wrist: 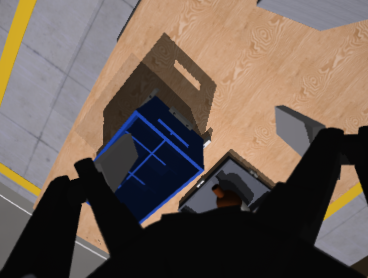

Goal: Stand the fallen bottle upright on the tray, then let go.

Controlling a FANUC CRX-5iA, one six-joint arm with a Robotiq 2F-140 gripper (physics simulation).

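Places are measured from the arm's base along level axes (x up, y right, z ahead), in centimetres.
Where they show: gripper, fingertip midpoint: (201,133).
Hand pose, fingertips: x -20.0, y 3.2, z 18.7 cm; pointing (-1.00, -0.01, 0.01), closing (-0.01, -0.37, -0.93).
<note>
Each offset is from my fingertips to the top centre of the thing. Level surfaces: height alone.
The orange-brown bottle @(dx -27.3, dy -33.7, dz +10.7 cm) (228,198) shows in part at the lower middle of the wrist view. Its narrow neck points to the upper left, and a small pale part shows at its right; the rest is hidden behind the gripper's black body. It is over the dark-rimmed grey tray @(dx -32.7, dy -34.0, dz +12.4 cm) (204,194), whose near part is also hidden, and a dark shadow falls on the tray beside it. My gripper (201,133) is wide open with nothing between its fingers. Its left pad shows over the blue crate and its right pad over the wooden table, with the tray lower down between them.
A blue crate @(dx -17.7, dy -6.9, dz +22.7 cm) (169,141) with inner dividers stands left of the tray, close to it, and casts a large shadow on the wooden table @(dx -35.2 cm) (260,80). A grey flat-sided object (320,12) is at the top right. The table's edge runs along the left, with grey floor beyond.
</note>
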